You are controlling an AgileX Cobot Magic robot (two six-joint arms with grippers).
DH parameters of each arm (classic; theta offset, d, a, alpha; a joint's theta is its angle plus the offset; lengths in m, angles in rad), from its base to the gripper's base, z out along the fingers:
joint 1: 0 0.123 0 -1.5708
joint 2: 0.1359 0 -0.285 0
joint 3: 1.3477 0 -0.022 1.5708
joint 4: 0 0.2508 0 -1.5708
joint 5: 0 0 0.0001 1.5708
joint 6: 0 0.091 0 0
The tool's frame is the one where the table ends.
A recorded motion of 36 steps. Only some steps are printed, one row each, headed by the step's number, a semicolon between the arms.
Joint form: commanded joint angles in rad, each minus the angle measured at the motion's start. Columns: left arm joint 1, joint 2, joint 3, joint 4, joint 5, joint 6; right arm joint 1, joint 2, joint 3, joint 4, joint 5, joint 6.
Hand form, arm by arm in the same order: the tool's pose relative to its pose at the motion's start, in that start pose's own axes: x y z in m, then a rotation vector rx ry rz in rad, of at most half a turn. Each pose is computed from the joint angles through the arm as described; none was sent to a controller.
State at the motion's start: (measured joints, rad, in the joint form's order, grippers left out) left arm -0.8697 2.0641 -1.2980 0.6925 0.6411 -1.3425; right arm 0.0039 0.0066 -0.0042 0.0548 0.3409 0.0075
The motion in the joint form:
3: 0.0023 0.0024 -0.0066 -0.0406 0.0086 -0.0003; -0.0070 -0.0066 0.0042 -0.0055 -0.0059 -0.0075
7: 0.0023 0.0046 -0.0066 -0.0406 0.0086 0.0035; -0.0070 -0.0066 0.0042 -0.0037 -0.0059 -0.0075
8: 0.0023 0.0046 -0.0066 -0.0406 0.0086 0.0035; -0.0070 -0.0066 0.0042 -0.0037 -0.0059 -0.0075
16: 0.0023 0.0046 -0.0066 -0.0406 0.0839 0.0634; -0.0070 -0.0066 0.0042 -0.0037 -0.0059 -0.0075
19: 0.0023 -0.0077 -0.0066 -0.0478 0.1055 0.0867; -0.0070 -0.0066 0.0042 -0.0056 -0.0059 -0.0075
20: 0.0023 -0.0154 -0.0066 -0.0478 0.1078 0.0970; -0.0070 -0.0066 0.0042 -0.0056 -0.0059 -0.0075
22: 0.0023 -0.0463 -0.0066 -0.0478 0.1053 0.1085; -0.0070 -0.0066 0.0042 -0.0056 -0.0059 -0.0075
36: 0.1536 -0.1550 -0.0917 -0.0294 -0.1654 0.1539; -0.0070 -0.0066 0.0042 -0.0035 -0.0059 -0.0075
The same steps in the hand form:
3: 0.0006 -0.0002 0.0003 -0.0013 0.0230 -0.0363; 0.0005 -0.0006 0.0000 0.0084 -0.0087 -0.0110
7: 0.0011 -0.0002 0.0011 -0.0027 0.0244 -0.0317; 0.0005 -0.0005 0.0000 0.0078 -0.0087 -0.0093
8: 0.0011 -0.0002 0.0011 -0.0027 0.0244 -0.0317; 0.0005 -0.0005 0.0000 0.0078 -0.0087 -0.0093
16: 0.0029 0.0064 0.0007 -0.0743 0.0451 0.0291; 0.0005 -0.0005 0.0000 0.0078 -0.0087 -0.0093
19: 0.0014 0.0083 -0.0037 -0.0855 0.0483 0.0422; 0.0005 -0.0006 0.0000 0.0085 -0.0087 -0.0111
20: 0.0000 0.0087 -0.0064 -0.0827 0.0442 0.0495; 0.0005 -0.0006 0.0000 0.0085 -0.0087 -0.0111
22: -0.0059 0.0091 -0.0173 -0.0609 0.0230 0.0488; 0.0005 -0.0006 0.0000 0.0085 -0.0087 -0.0111
36: -0.0889 0.0307 -0.0553 0.2131 -0.2339 -0.0775; 0.0005 -0.0005 0.0000 0.0078 -0.0087 -0.0091

